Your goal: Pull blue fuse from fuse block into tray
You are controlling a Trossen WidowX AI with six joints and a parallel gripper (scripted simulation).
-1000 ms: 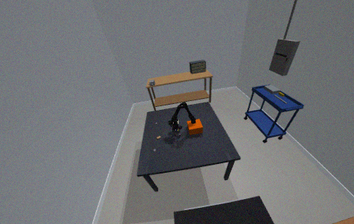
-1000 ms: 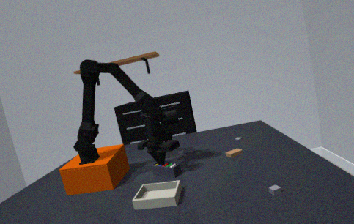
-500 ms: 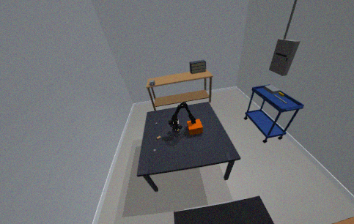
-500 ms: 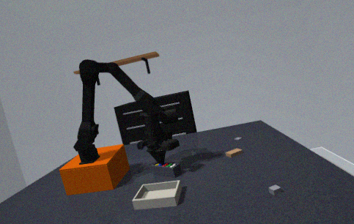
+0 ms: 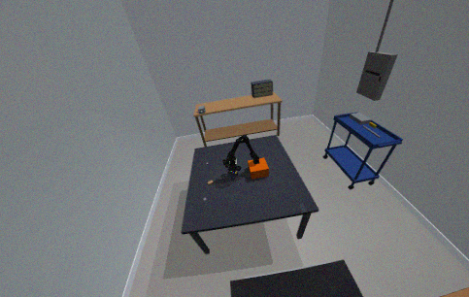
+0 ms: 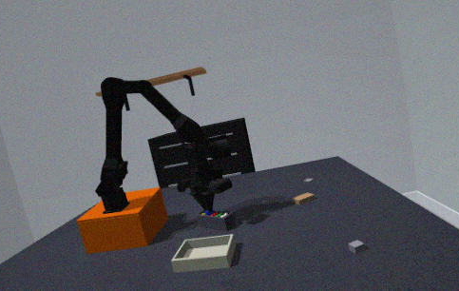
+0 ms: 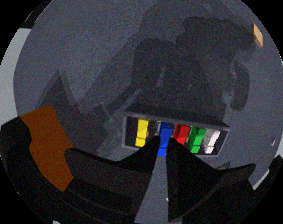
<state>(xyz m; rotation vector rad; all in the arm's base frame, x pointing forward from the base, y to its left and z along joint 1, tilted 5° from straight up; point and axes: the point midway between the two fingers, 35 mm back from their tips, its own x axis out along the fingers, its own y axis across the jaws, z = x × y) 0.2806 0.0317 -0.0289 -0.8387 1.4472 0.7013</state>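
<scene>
Right now my gripper tip is 200 mm to the left of the cream tray, 40 mm above it and 20 mm short of it. Also, from my gripper tip: blue fuse: 10 mm below; small disc: 350 mm ahead, 300 mm to the left, 40 mm below; grey cube: 360 mm ahead, 260 mm to the right, 40 mm below.
</scene>
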